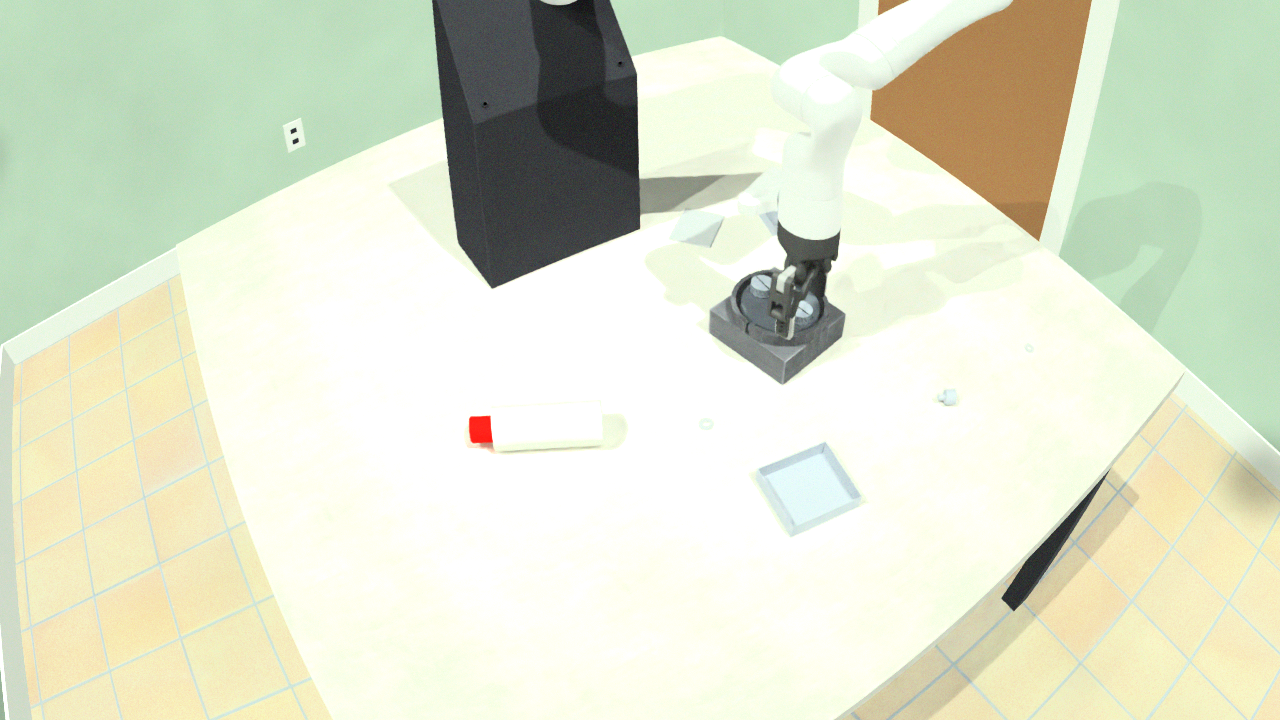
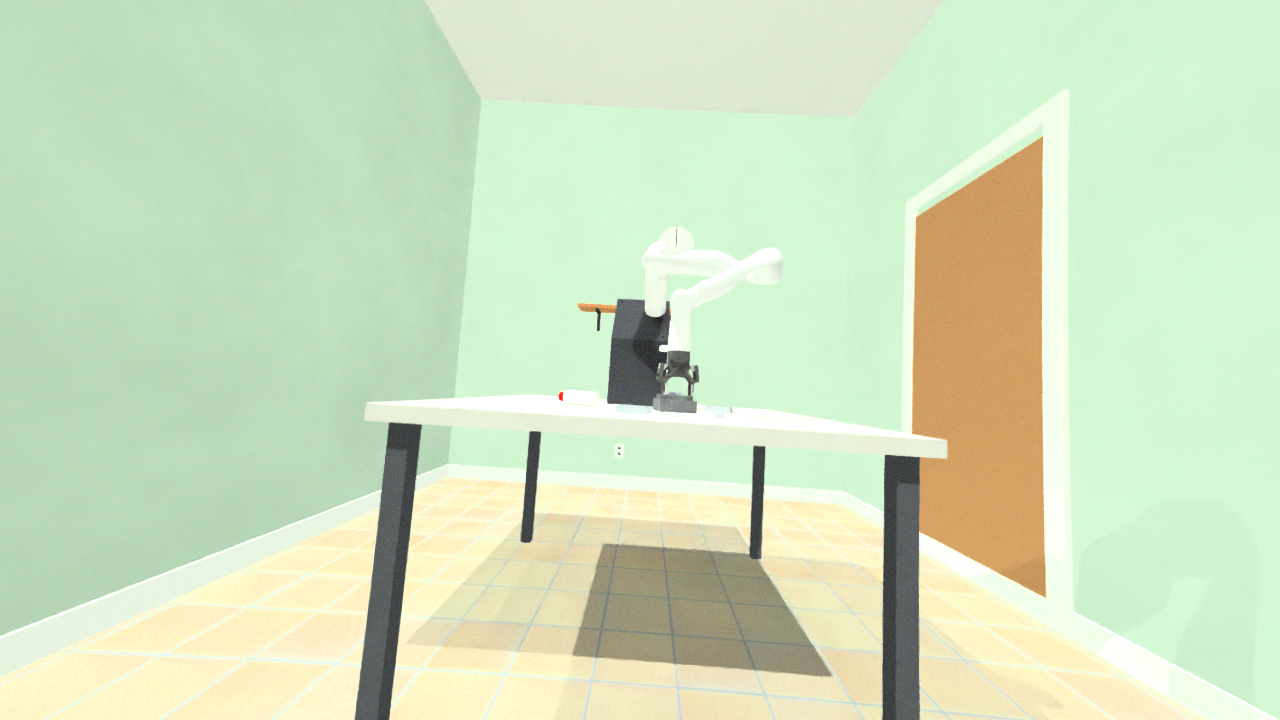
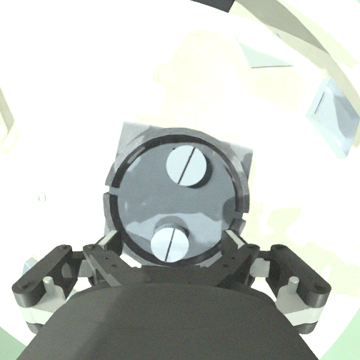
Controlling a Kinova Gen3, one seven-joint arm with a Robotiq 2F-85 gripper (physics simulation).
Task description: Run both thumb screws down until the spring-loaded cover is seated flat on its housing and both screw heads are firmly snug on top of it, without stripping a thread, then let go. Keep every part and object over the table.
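Places are measured from the arm's base along level axes (x ahead, y left, z up), in millimetres.
Where they show: gripper, between the fingertips: (image 1: pixel 801 313); arm's base, origin of its link: (image 2: pixel 655 309).
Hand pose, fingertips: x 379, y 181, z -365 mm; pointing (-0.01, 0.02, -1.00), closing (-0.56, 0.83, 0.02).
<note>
Each offset is from my fingertips to the top centre of the thing.
The square dark housing {29 mm back, 14 mm right, 1 mm down} (image 1: pixel 744 344) (image 2: pixel 674 405) (image 3: pixel 131 132) stands on the table. Its round grey cover {29 mm back, 14 mm right, 2 mm down} (image 1: pixel 759 307) (image 3: pixel 175 197) lies inside the raised ring. Two slotted screw heads show on the cover. The far screw {59 mm back, 26 mm right, 10 mm up} (image 1: pixel 761 283) (image 3: pixel 186 165) has a dark shadow beside it. The near screw {0 mm ahead, 2 mm right, 9 mm up} (image 1: pixel 804 310) (image 3: pixel 170 244) shows some of its ribbed side above the cover. My gripper (image 1: pixel 801 312) (image 2: pixel 677 392) (image 3: pixel 171 242) is open, pointing down, with its fingers on either side of the near screw, apart from it. Any small gap under the cover or heads cannot be judged.
A white bottle {29 mm ahead, 342 mm right, 6 mm down} (image 1: pixel 547 427) with a red cap lies on its side. A shallow tray {211 mm ahead, 90 mm right, 37 mm down} (image 1: pixel 808 488), a small loose screw {163 mm ahead, 147 mm left, 37 mm down} (image 1: pixel 948 396) and a small ring {74 mm ahead, 156 mm right, 55 mm down} (image 1: pixel 699 424) lie nearer the front. A thin plate {270 mm back, 22 mm right, 54 mm down} (image 1: pixel 696 227) lies behind the housing. A tall black pedestal (image 1: pixel 554 179) stands back left.
</note>
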